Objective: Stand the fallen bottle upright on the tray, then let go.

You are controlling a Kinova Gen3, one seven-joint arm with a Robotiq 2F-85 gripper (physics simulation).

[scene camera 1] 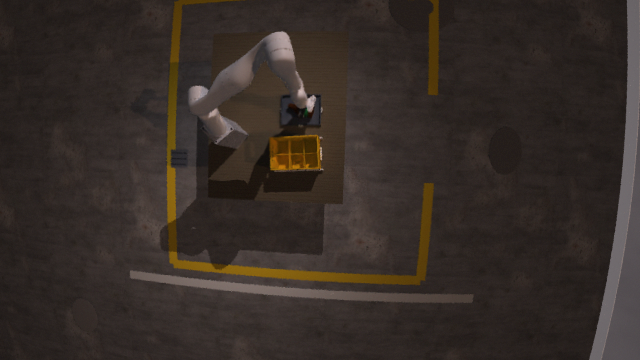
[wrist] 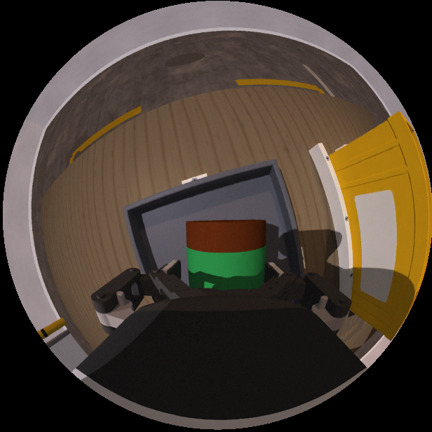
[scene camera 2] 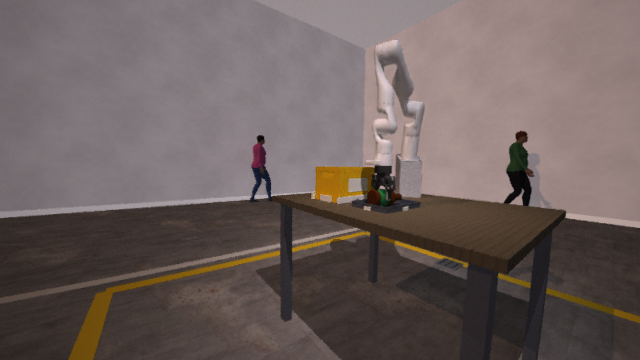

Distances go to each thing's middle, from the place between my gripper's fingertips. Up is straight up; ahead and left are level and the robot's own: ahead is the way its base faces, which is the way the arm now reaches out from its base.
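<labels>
Gripper 2 cm past the bottle [wrist: 223, 254].
</labels>
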